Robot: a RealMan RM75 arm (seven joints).
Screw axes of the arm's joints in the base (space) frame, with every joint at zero. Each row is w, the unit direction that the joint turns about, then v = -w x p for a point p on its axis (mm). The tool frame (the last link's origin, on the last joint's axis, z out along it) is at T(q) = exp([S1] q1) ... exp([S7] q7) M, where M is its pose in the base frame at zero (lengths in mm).
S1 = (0, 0, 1, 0, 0, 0)
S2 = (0, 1, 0, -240.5, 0, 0)
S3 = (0, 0, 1, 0, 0, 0)
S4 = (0, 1, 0, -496.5, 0, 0)
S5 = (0, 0, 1, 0, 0, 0)
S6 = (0, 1, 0, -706.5, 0, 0)
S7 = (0, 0, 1, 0, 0, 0)
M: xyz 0 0 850.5 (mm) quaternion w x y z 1 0 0 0
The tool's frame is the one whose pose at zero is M.
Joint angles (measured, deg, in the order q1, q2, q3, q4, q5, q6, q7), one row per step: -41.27 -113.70 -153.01 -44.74 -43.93 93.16 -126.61; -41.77 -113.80 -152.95 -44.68 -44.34 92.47 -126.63; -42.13 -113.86 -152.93 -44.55 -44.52 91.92 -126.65; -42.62 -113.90 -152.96 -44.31 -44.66 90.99 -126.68; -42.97 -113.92 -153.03 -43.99 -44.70 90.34 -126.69; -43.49 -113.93 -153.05 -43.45 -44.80 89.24 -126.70; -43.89 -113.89 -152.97 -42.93 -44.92 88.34 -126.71; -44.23 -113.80 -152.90 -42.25 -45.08 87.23 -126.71; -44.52 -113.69 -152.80 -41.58 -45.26 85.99 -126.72; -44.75 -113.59 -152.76 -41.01 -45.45 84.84 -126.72; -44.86 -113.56 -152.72 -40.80 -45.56 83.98 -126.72; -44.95 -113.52 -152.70 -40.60 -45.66 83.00 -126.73; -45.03 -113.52 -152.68 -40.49 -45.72 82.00 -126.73; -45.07 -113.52 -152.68 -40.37 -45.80 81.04 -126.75; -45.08 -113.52 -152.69 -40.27 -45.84 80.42 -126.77; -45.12 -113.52 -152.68 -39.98 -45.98 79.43 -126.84
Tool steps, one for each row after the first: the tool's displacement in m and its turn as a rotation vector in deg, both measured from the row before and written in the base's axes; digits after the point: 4 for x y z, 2 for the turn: 0.0037 0.0037 -0.0004 0.64 -0.16 -0.39; 0.0022 0.0026 -0.0005 0.41 -0.06 -0.18; 0.0024 0.0038 -0.0004 0.69 0.04 -0.10; 0.0014 0.0024 -0.0007 0.38 -0.03 0.01; 0.0020 0.0038 -0.0012 0.61 0.01 0.04; 0.0015 0.0030 -0.0010 0.43 0.03 0.05; 0.0006 0.0031 -0.0010 0.55 0.02 0.23; 0.0001 0.0032 -0.0008 0.67 0.09 0.32; -0.0001 0.0029 -0.0004 0.70 0.06 0.33; -0.0002 0.0021 0.0001 0.64 0.16 0.22; -0.0006 0.0023 0.0004 0.76 0.20 0.30; -0.0006 0.0023 0.0004 0.80 0.27 0.28; -0.0008 0.0020 0.0005 0.78 0.21 0.33; -0.0007 0.0012 0.0002 0.48 0.12 0.25; -0.0009 0.0018 -0.0001 0.69 0.06 0.44
